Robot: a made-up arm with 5 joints. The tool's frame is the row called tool.
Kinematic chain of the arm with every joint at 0, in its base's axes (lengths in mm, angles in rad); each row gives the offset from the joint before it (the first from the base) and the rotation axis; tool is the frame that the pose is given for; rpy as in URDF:
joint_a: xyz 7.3 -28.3 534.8 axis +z
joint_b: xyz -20.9 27.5 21.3 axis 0 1 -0.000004
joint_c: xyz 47.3 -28.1 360.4 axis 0 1 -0.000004
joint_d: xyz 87 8.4 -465.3 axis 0 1 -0.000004
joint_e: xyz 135.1 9.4 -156.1 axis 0 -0.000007 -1
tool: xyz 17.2 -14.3 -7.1 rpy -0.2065 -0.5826 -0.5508
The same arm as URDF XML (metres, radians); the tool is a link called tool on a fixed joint. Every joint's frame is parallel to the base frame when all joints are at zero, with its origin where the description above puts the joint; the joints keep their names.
<robot name="arm">
<joint name="joint_a" type="continuous"><parent link="base"/><child link="link1"/><origin xyz="0.0073 -0.0283 0.5348"/><axis xyz="0 0 1"/></joint>
<joint name="joint_b" type="continuous"><parent link="link1"/><child link="link2"/><origin xyz="-0.0209 0.0275 0.0213"/><axis xyz="0 1 0"/></joint>
<joint name="joint_c" type="continuous"><parent link="link2"/><child link="link3"/><origin xyz="0.0473 -0.0281 0.3604"/><axis xyz="0 1 0"/></joint>
<joint name="joint_d" type="continuous"><parent link="link3"/><child link="link4"/><origin xyz="0.0870 0.0084 -0.4653"/><axis xyz="0 1 0"/></joint>
<joint name="joint_e" type="continuous"><parent link="link4"/><child link="link5"/><origin xyz="0.1351 0.0094 -0.1561"/><axis xyz="0 0 -1"/></joint>
<joint name="tool_fixed" type="fixed"><parent link="link5"/><child link="tool"/><origin xyz="0.0172 -0.0143 -0.0071" rpy="-0.2065 -0.5826 -0.5508"/></joint>
<link name="base"/>
<link name="link1"/>
<link name="link2"/>
<link name="link3"/>
<link name="link4"/>
<link name="link5"/>
<link name="tool"/>
</robot>

